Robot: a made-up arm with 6 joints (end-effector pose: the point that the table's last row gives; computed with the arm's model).
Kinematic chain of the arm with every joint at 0, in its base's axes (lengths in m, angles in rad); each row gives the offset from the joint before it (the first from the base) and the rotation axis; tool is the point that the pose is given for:
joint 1: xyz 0 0 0.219 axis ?
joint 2: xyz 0 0 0 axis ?
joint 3: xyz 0 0 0.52 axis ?
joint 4: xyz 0 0 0 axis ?
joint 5: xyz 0.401 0 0 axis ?
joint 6: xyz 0 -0.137 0 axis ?
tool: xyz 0 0 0
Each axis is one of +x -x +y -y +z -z.
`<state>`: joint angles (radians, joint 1 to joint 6).
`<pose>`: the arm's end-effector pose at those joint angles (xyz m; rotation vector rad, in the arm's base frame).
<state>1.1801 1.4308 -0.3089 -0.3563 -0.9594 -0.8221</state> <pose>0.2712 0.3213 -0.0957 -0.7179 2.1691 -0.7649</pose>
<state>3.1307 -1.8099 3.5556 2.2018 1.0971 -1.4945</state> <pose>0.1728 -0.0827 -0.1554 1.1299 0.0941 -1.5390</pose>
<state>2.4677 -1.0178 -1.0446 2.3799 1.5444 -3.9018</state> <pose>-0.0313 -0.1019 0.5759 -1.4221 1.9820 1.3571</pose>
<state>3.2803 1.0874 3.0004 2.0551 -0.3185 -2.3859</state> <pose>-0.2008 -0.0924 0.7978 -2.4792 -0.7579 -1.4173</pose>
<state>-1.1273 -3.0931 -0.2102 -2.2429 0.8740 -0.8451</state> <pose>-0.0883 0.3848 -0.0942 0.8192 -0.7365 2.5251</pose>
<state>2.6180 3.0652 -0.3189 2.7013 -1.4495 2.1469</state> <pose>0.2529 -0.2891 -0.2599 -1.3328 0.6419 0.9430</pose>
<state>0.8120 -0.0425 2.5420 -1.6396 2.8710 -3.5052</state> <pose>-0.2065 -0.2041 1.0666 1.4996 0.7750 -0.0652</pose>
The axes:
joint 1: +z
joint 2: +y
joint 3: -y
joint 4: -x
joint 5: -y
joint 6: -x

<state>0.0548 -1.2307 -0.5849 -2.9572 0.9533 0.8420</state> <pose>-0.1620 0.1260 0.6137 2.1403 0.0637 -0.3769</pose>
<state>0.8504 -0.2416 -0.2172 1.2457 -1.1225 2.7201</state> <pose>0.2132 0.1765 0.8635 2.1648 -0.1013 -0.4439</pose>
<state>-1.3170 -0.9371 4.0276 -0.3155 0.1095 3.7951</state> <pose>-0.2165 0.3159 0.1280 -1.8986 1.1809 1.4798</pose>
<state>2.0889 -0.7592 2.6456 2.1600 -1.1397 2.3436</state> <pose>0.2882 -0.6593 0.3819 -0.7845 0.5449 0.4009</pose>
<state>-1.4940 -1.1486 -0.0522 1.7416 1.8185 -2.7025</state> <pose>-0.0083 0.4118 0.8505 0.0448 0.2987 0.0327</pose>
